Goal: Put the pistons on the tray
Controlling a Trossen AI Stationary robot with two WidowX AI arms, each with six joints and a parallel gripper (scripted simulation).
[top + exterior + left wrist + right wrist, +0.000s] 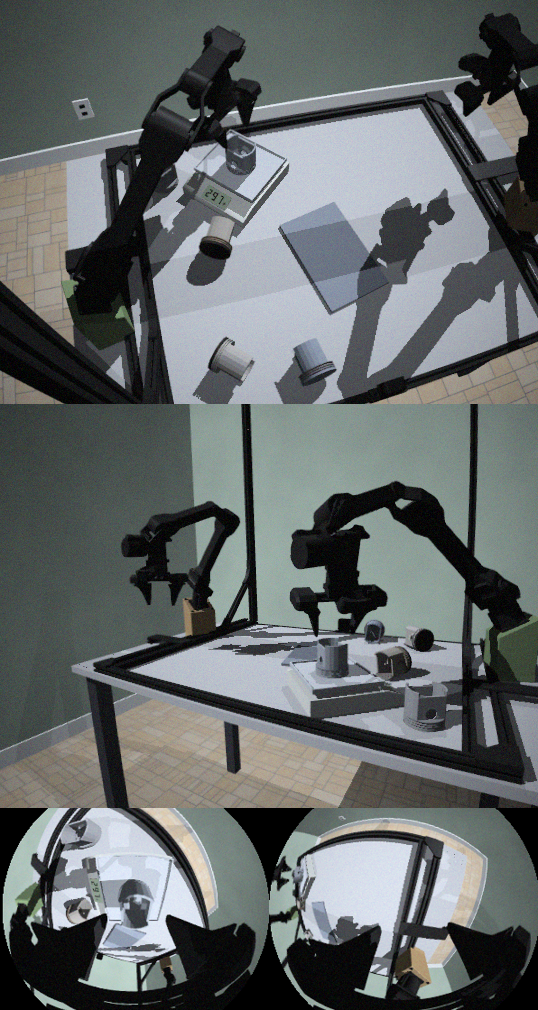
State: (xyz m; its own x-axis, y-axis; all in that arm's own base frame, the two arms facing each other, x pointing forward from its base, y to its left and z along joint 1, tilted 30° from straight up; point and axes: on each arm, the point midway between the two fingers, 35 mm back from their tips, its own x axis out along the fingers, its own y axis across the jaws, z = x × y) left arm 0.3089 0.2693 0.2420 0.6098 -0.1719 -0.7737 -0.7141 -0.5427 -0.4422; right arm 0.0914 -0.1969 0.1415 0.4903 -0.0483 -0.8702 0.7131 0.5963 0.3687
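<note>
Now: the white scale 130 mm below my left hand, 20 mm behind it and 10 mm to the right of it. The rest, counted from my left hand: flat steel tray (280 mm behind, 170 mm below, 160 mm to the right).
</note>
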